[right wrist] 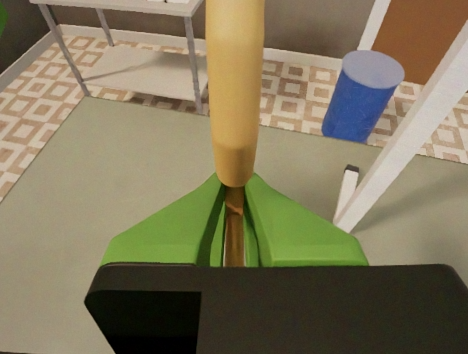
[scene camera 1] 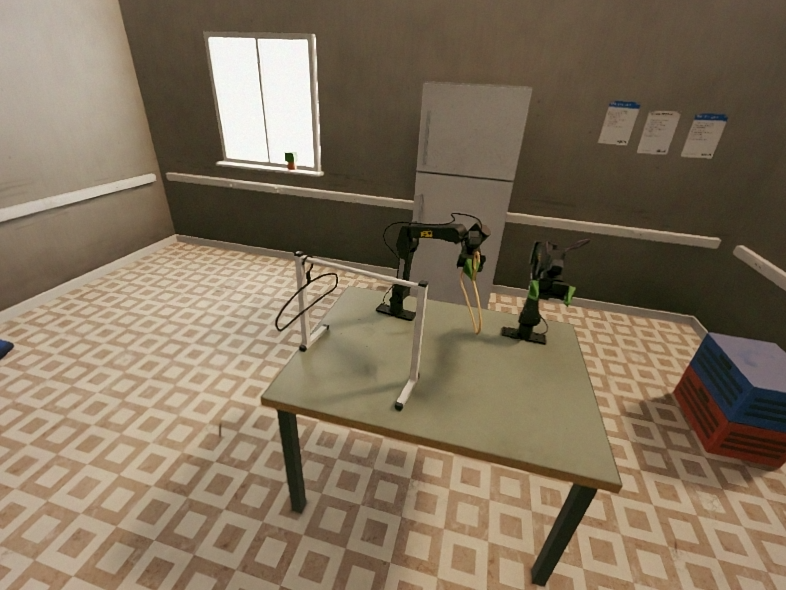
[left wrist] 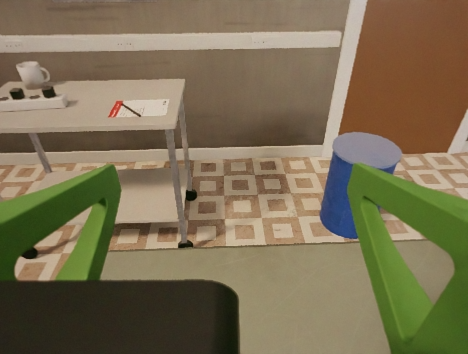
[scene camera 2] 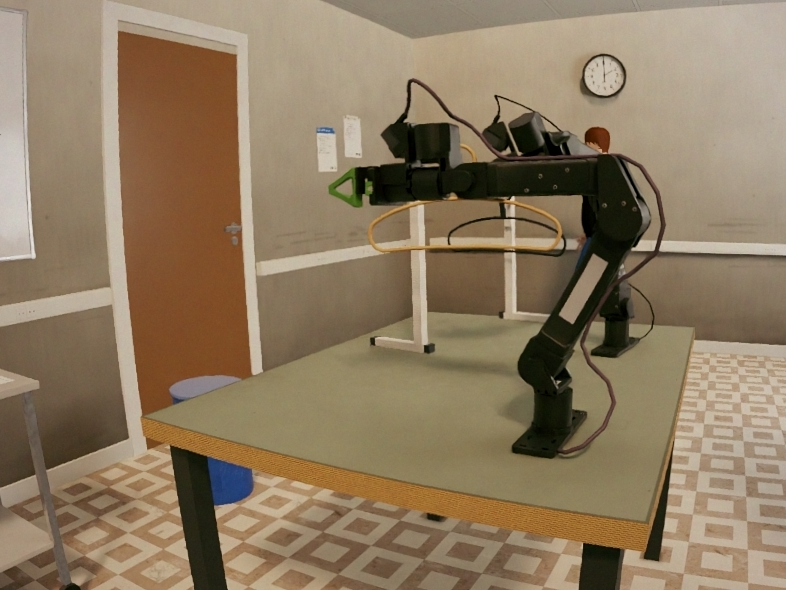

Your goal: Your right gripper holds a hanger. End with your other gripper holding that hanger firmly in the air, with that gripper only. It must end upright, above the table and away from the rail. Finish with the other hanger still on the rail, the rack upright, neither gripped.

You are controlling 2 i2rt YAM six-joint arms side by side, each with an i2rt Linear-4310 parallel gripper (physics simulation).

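Frame: origin at the left arm's base, x up, y back, z right, level; centimetres.
Seen in the pictures: left gripper, fingertip midpoint: (scene camera 1: 552, 302) (left wrist: 234, 176) (scene camera 2: 344, 189); right gripper, fingertip midpoint: (scene camera 1: 473, 279); left arm's base at its link origin: (scene camera 1: 523, 336) (scene camera 2: 552, 433); right arm's base at its link origin: (scene camera 1: 396, 312) (scene camera 2: 616, 348).
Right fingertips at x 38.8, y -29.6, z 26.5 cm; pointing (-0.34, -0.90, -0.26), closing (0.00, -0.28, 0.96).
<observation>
Offsets run from my right fingertips to a thing's top centre. "spot": to the spot under its first point. Level surfaces: height alone.
My right gripper (scene camera 1: 471, 269) (right wrist: 234, 177) is shut on the yellow hanger {dz +0.3, dx +10.6, dy +0.9 cm} (scene camera 1: 478, 330) (scene camera 2: 466, 247) (right wrist: 235, 100), which hangs upright above the table {dx -38.8 cm} (scene camera 1: 507, 406) (scene camera 2: 380, 406), apart from the rail. My left gripper (scene camera 1: 551, 292) (scene camera 2: 335, 188) (left wrist: 234, 176) is open and empty, to the right of the yellow hanger in scene camera 1. The hanger does not show in the left wrist view. The black hanger {spot: dz +57.6, dx -14.4, dy +6.3 cm} (scene camera 1: 337, 279) (scene camera 2: 564, 242) hangs on the rail {dz +39.5, dx +3.8, dy -15.8 cm} (scene camera 1: 361, 269) near its far left end in scene camera 1. The white rack {dz +39.5, dx +4.9, dy -15.8 cm} (scene camera 1: 419, 336) (scene camera 2: 419, 298) (right wrist: 410, 135) stands upright, ungripped.
The rack's near post stands left of the yellow hanger in scene camera 1. Beyond the table are a blue bin (left wrist: 337, 195) (right wrist: 357, 105) and a trolley (left wrist: 90, 125) (right wrist: 189, 60). In scene camera 2 the left arm passes in front of the yellow hanger's top.
</observation>
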